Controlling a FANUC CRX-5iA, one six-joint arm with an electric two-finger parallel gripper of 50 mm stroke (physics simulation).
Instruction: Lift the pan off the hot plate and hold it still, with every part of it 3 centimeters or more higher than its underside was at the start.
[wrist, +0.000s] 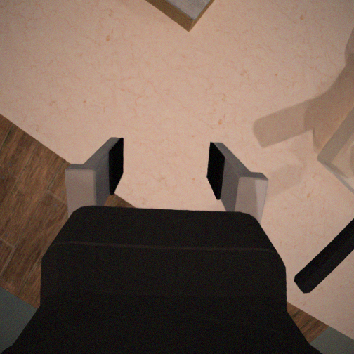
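My gripper (165, 157) is open, with nothing between its two fingers, above the pale speckled table top. The black handle of the pan (327, 256) shows at the right edge, to the right of and lower in the view than my fingers, apart from them. The pan's bowl does not show. Part of a light, box-like body, which looks like the hot plate (342, 155), shows at the right edge; the rest of it is cut off.
The corner of a grey-topped block with brown sides (186, 15) shows at the top edge. The pale table top (150, 90) ends at a slanting edge on the left, with brown wood floor (25, 200) beyond. Shadows fall on the table at the right.
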